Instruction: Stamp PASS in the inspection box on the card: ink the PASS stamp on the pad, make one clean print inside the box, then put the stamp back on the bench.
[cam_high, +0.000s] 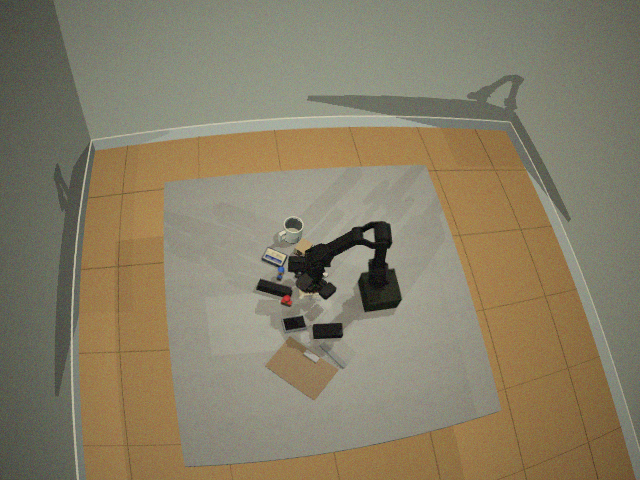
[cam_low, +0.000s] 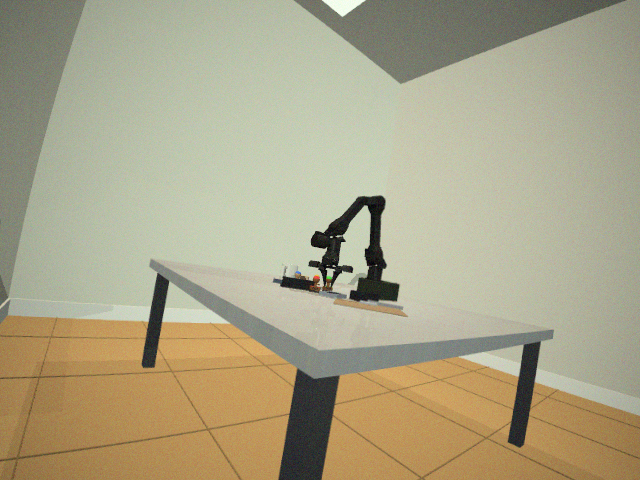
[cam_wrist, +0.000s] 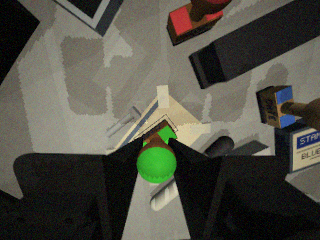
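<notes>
Right now the green-knobbed stamp is right at my gripper tip. Also, from my gripper tip: cream card: 3 cm below, 1 cm to the right, 1 cm behind; then marker: 7 cm to the right, 1 cm below, 1 cm ahead; then yellow-knobbed stamp: 11 cm to the right, 1 cm behind.
</notes>
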